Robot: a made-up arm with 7 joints. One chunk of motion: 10 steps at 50 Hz.
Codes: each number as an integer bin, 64 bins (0 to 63) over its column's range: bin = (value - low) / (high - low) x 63, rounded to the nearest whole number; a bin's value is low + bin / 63 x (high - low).
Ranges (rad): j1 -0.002..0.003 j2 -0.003..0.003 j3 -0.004..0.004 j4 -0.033..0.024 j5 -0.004..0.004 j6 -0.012..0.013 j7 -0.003..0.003
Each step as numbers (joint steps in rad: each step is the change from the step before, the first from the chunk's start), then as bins.
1 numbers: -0.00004 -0.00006 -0.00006 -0.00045 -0.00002 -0.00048 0.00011
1 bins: 25 31 31 36 31 29 33
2 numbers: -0.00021 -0.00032 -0.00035 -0.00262 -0.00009 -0.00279 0.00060
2 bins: 23 28 29 34 31 23 38
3 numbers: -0.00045 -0.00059 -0.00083 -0.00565 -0.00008 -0.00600 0.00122
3 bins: 20 25 25 30 31 15 44
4 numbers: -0.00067 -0.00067 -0.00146 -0.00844 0.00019 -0.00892 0.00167
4 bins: 17 24 20 27 33 8 49
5 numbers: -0.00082 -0.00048 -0.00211 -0.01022 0.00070 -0.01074 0.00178
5 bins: 15 26 15 25 37 3 50
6 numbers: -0.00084 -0.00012 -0.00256 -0.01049 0.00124 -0.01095 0.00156
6 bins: 15 30 11 25 41 3 48
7 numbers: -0.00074 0.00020 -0.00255 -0.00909 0.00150 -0.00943 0.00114
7 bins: 16 34 11 26 43 6 43
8 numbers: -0.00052 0.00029 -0.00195 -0.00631 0.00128 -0.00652 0.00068
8 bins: 19 35 16 29 42 14 39
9 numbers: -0.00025 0.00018 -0.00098 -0.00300 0.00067 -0.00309 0.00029
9 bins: 22 33 24 33 37 22 35
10 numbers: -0.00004 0.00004 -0.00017 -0.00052 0.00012 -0.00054 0.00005
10 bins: 25 32 30 36 32 29 32
